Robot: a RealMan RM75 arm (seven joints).
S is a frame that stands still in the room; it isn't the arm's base.
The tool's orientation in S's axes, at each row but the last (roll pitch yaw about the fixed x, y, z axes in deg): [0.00, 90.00, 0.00]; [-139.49, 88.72, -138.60]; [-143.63, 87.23, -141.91]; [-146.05, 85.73, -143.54]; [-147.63, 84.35, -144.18]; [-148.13, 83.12, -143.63]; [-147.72, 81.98, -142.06]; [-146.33, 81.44, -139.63]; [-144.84, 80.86, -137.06]
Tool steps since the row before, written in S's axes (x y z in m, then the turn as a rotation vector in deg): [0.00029, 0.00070, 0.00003, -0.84, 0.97, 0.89]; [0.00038, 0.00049, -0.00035, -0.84, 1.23, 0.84]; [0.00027, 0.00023, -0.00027, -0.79, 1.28, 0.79]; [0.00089, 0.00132, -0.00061, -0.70, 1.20, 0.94]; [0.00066, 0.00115, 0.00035, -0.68, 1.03, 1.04]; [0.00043, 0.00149, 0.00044, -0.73, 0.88, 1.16]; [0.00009, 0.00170, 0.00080, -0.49, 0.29, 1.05]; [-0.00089, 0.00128, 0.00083, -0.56, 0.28, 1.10]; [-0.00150, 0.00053, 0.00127, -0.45, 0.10, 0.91]
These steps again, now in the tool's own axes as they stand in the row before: [-0.00003, 0.00070, 0.00029, -0.89, 0.97, -0.84]; [0.00034, 0.00049, 0.00039, -0.84, 1.23, -0.84]; [0.00025, 0.00023, 0.00029, -0.80, 1.28, -0.78]; [0.00050, 0.00130, 0.00098, -0.95, 1.19, -0.71]; [-0.00047, 0.00109, 0.00069, -1.04, 1.01, -0.70]; [-0.00058, 0.00142, 0.00049, -1.14, 0.86, -0.78]; [-0.00095, 0.00162, 0.00015, -1.01, 0.26, -0.58]; [-0.00084, 0.00131, -0.00084, -1.05, 0.25, -0.66]; [-0.00114, 0.00062, -0.00157, -0.86, 0.08, -0.55]
